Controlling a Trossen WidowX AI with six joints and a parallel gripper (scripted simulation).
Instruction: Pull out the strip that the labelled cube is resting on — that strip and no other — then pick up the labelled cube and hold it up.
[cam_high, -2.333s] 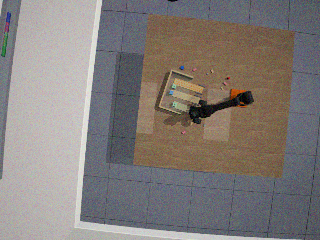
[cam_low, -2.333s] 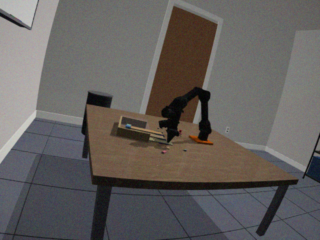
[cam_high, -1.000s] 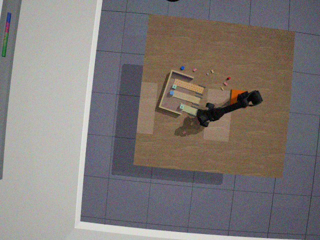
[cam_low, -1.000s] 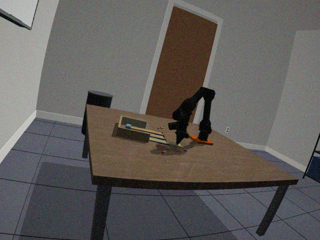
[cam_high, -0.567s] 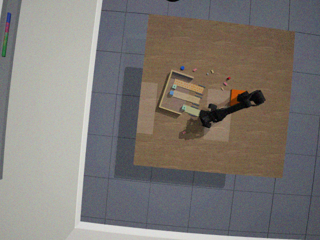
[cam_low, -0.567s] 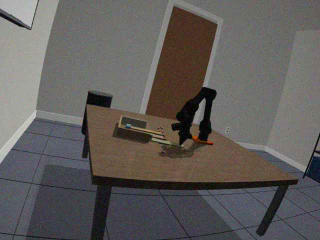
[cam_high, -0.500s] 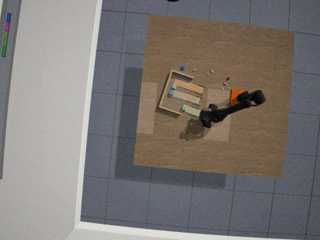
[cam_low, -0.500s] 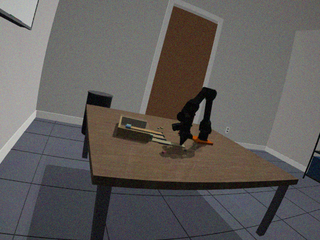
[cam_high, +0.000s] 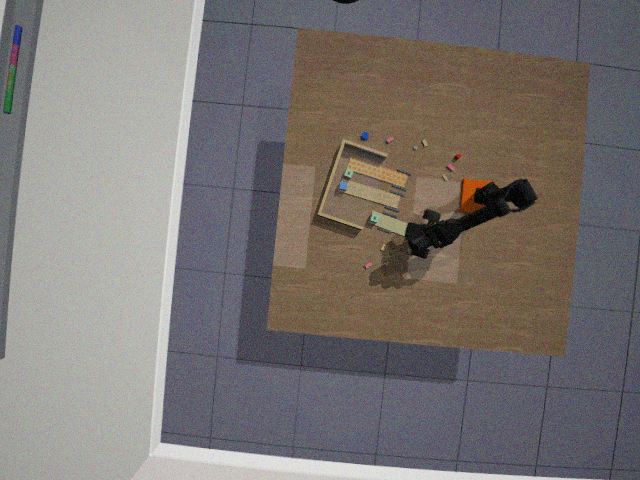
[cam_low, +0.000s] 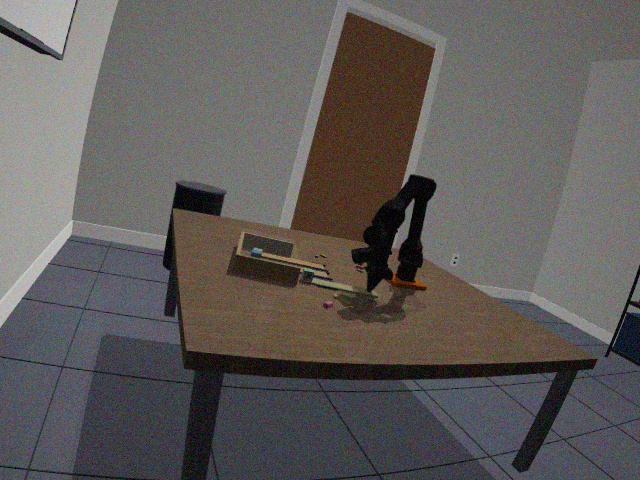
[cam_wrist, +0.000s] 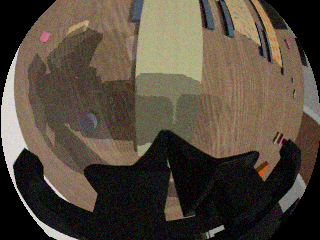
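Now: the pale green strip 9 cm ahead of my gripper tip and 2 cm to the right of it.
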